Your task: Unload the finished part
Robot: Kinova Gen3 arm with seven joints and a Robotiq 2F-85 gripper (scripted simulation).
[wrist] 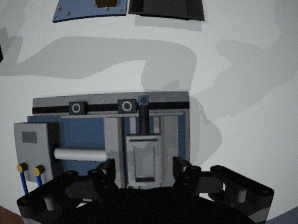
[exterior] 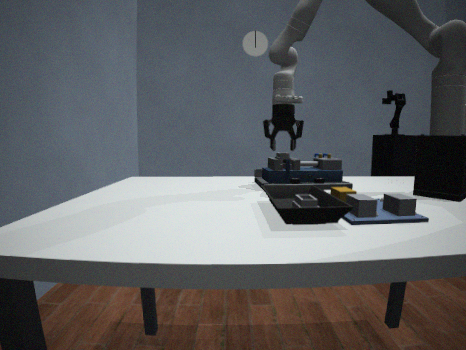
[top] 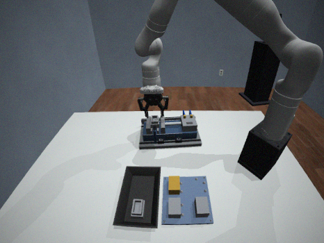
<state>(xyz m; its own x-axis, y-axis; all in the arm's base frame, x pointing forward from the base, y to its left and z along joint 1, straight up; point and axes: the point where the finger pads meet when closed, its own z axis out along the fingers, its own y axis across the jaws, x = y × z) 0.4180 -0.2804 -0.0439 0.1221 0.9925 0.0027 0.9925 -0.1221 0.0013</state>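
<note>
My gripper is now 10 cm above the blue vise, 7 cm past it and 1 cm to the right of it. Round my hand: blue plate 37 cm to the left, 13 cm below, 6 cm behind; yellow block 32 cm to the left, 11 cm below, 3 cm behind.
</note>
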